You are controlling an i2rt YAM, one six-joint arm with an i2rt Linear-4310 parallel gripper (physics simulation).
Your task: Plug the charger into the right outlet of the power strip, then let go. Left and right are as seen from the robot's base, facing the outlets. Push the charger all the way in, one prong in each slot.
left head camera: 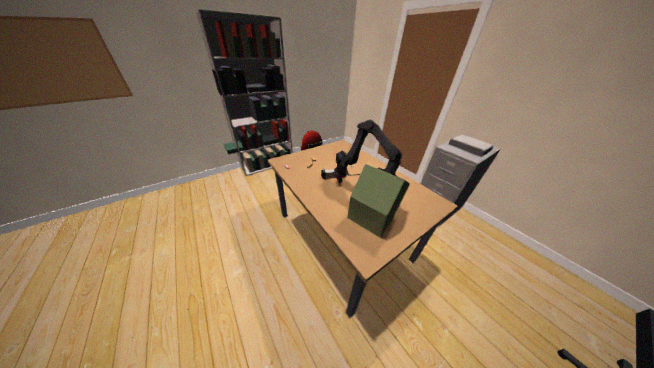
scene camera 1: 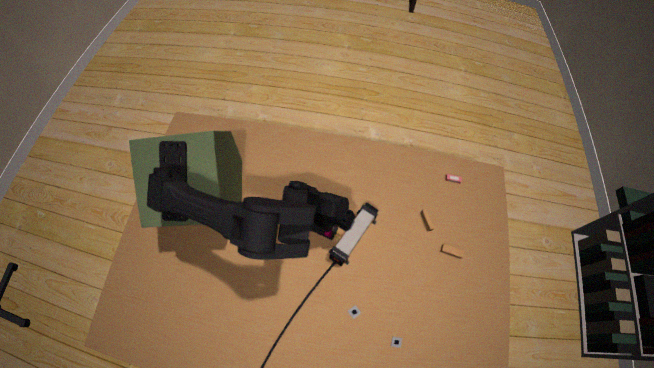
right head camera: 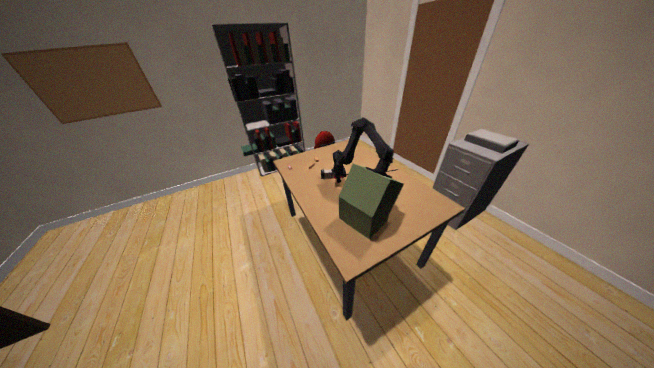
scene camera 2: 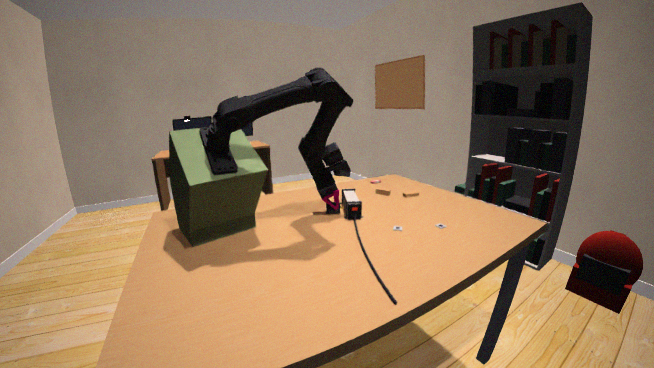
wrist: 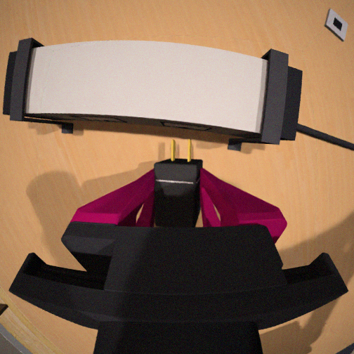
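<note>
My gripper has magenta fingers and is shut on the black charger. The charger's two gold prongs point at the outlet face of the power strip, with a small gap between their tips and the strip in the wrist view. The power strip has a white top and black ends and stands on the table. Its right outlet shows very foreshortened, about in line with the prongs; the left outlet is left of them. The slots cannot be made out.
A black cable runs from the strip's right end. Two small white squares lie on the table, and two brown blocks and a pink piece lie beyond the strip. The arm stands on a green block.
</note>
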